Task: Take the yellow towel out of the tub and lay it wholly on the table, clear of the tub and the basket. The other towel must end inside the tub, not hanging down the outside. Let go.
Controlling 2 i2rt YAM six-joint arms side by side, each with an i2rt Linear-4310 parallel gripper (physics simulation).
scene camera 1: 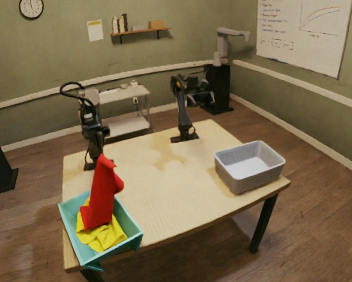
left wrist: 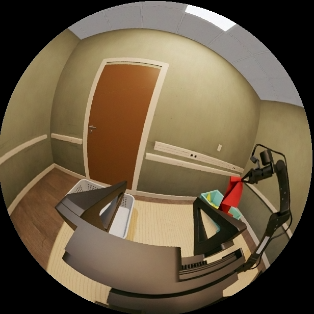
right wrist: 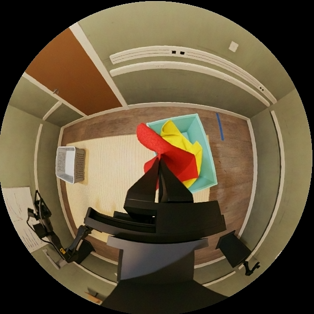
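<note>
The red towel (scene camera 1: 102, 192) (left wrist: 232, 195) (right wrist: 177, 161) hangs from my right gripper (scene camera 1: 101, 155) (left wrist: 240, 180) (right wrist: 158, 160), which is shut on it above the tub. Its lower end reaches into the tub, over the yellow towel. The yellow towel (scene camera 1: 105, 238) (left wrist: 211, 200) (right wrist: 175, 136) lies crumpled inside the teal tub (scene camera 1: 133, 231) (right wrist: 207, 159), partly hidden by the red one. The tub stands at the table's front left corner in scene camera 1. My left gripper (scene camera 1: 212, 94) (left wrist: 162, 194) is open and empty, raised at the back of the table.
A grey basket (scene camera 1: 239, 179) (left wrist: 131, 210) (right wrist: 76, 165) stands at the right end of the wooden table (scene camera 1: 165, 200) (left wrist: 160, 220) (right wrist: 107, 167) in scene camera 1. The tub's front edge reaches past the table edge. A shelf cart (scene camera 1: 148, 107) stands behind the table.
</note>
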